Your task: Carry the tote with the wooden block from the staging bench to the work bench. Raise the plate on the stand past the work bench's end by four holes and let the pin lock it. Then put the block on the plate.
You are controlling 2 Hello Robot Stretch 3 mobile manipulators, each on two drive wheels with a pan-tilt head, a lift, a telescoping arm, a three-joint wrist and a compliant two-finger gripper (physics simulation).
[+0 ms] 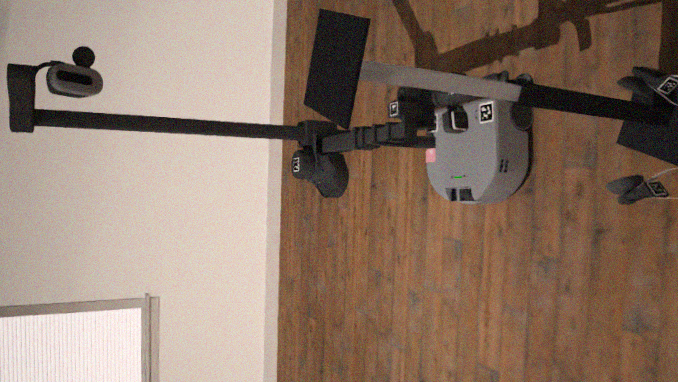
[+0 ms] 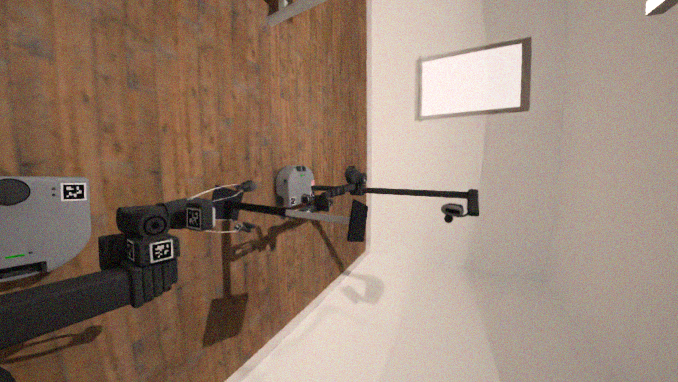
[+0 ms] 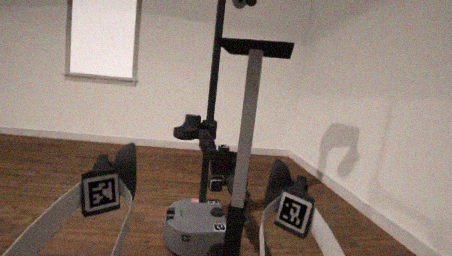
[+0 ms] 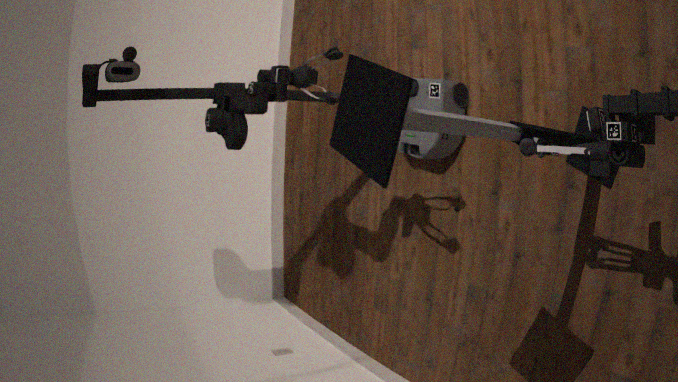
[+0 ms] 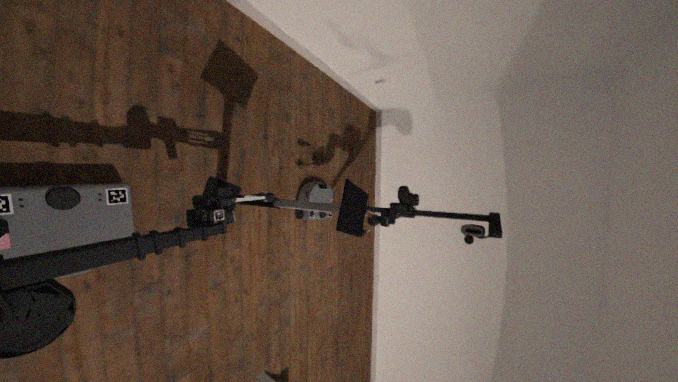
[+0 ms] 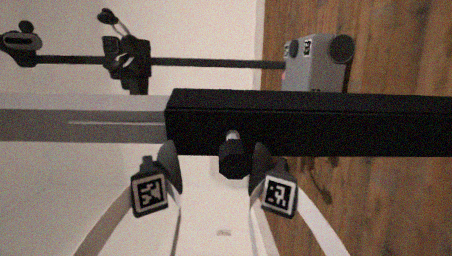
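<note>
The stand's dark plate (image 1: 337,67) (image 2: 357,221) (image 3: 257,47) (image 4: 372,120) (image 5: 352,207) sits on a pale inner post (image 1: 440,82) (image 3: 247,130) above a black sleeve (image 1: 590,102) (image 6: 310,125). A black pin knob (image 6: 234,160) sticks out of the sleeve near its top. My r1 gripper (image 1: 625,132) (image 2: 246,206) (image 3: 202,162) (image 4: 332,76) is wide open and empty, facing the stand from a distance. My r2 gripper (image 4: 527,146) (image 5: 270,198) (image 6: 215,159) is open, its fingers on either side of the knob, with a gap at the left finger. The tote and wooden block do not show.
The stand's base (image 2: 227,200) rests on the wooden floor. The r2 robot's base (image 1: 470,150) (image 2: 295,186) (image 3: 192,225) is beyond the stand from r1. The r1 robot's base (image 4: 435,140) (image 6: 315,65) shows behind the stand from r2. Walls meet at a corner behind them.
</note>
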